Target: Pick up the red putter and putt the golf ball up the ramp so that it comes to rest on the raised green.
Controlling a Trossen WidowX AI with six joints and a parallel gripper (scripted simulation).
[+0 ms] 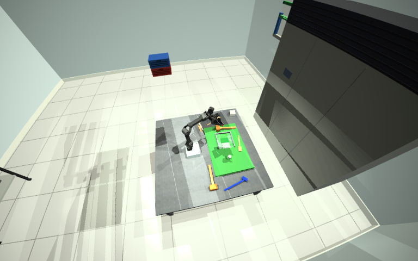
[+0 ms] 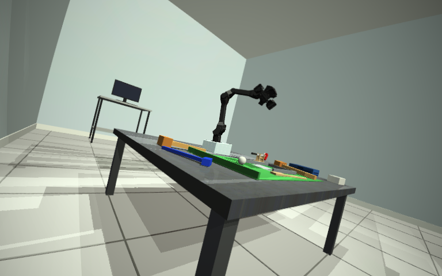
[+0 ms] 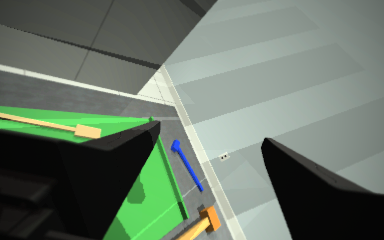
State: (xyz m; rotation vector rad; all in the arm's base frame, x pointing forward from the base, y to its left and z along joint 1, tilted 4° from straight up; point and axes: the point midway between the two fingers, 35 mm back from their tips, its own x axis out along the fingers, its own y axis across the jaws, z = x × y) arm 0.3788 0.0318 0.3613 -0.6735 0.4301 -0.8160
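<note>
Now: gripper tip 40 cm above the red putter, 36 cm to the right of it and 18 cm past it. The rest, counted from my gripper tip: white golf ball (43 cm below, 17 cm to the right, 8 cm ahead); then wooden rack (42 cm below, 37 cm to the left, 18 cm behind); then green mat (45 cm below, 9 cm ahead, 1 cm to the right).
</note>
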